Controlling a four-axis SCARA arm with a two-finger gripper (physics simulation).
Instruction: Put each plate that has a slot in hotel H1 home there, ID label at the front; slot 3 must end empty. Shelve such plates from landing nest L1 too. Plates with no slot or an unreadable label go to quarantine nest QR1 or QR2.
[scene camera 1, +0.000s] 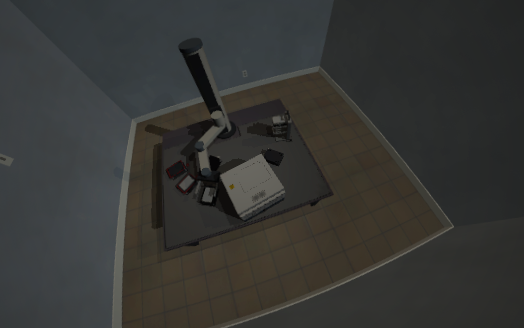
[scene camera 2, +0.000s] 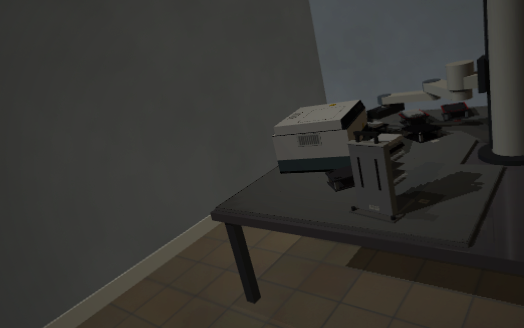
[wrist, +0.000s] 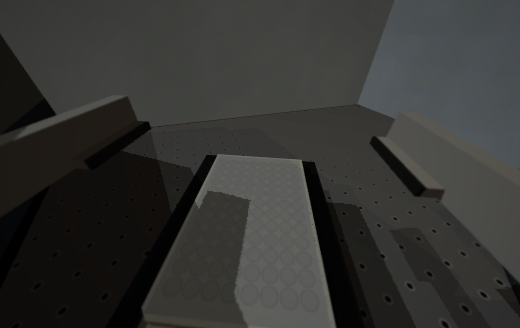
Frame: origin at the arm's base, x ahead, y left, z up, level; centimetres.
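Seen in the pictures: gripper, fingertip midpoint: (scene camera 1: 204, 195) (scene camera 2: 366, 114) (wrist: 257, 119); arm's base, link origin: (scene camera 1: 225, 130) (scene camera 2: 514, 154).
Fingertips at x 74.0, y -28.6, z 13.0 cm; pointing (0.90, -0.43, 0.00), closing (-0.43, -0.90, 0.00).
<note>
Pixels of each thing's top centre, then the offset from my fingertips to it. "*": a spot on its surface instead.
- pale microplate, top centre: (wrist: 251, 207) (scene camera 2: 370, 123) (scene camera 1: 208, 194) dx -2.1, dy +1.1, dz -5.3 cm
- black landing nest L1, surface spot: (wrist: 320, 220) * dx -3.9, dy -3.7, dz -6.8 cm
- Hotel H1, top centre: (scene camera 2: 369, 128) (scene camera 1: 284, 115) dx -41.6, dy +85.5, dz +18.0 cm
- red-rimmed quarantine nest, surface spot: (scene camera 2: 415, 116) * dx -23.1, dy -11.7, dz -6.4 cm
- red-rimmed nest, top centre: (scene camera 2: 454, 106) (scene camera 1: 175, 168) dx -39.1, dy -27.3, dz -6.2 cm
- large white instrument, top centre: (scene camera 2: 318, 112) (scene camera 1: 250, 181) dx +6.2, dy +39.6, dz +12.9 cm
My gripper (wrist: 257, 119) (scene camera 1: 208, 186) is open, its fingers wide apart on either side of a pale microplate (wrist: 272, 225) (scene camera 1: 209, 196) with round wells, a little below them. The plate lies flat in the black landing nest L1 (wrist: 320, 220); its ID label does not show. Hotel H1 (scene camera 1: 281, 126) (scene camera 2: 372, 175) stands upright at the table's far right; its slots are too small and dark to read. A red-rimmed quarantine nest (scene camera 1: 185, 184) (scene camera 2: 415, 116) bears a pale plate. The other red-rimmed nest (scene camera 1: 176, 169) (scene camera 2: 455, 110) looks dark, with no pale plate showing.
A large white instrument (scene camera 1: 252, 182) (scene camera 2: 315, 120) stands right beside the landing nest. A black nest (scene camera 1: 273, 156) (scene camera 2: 340, 177) sits between it and the hotel. Another black nest (scene camera 1: 214, 162) (scene camera 2: 421, 131) lies beside the forearm. The arm's tall column (scene camera 1: 207, 80) (scene camera 2: 506, 75) rises behind.
</note>
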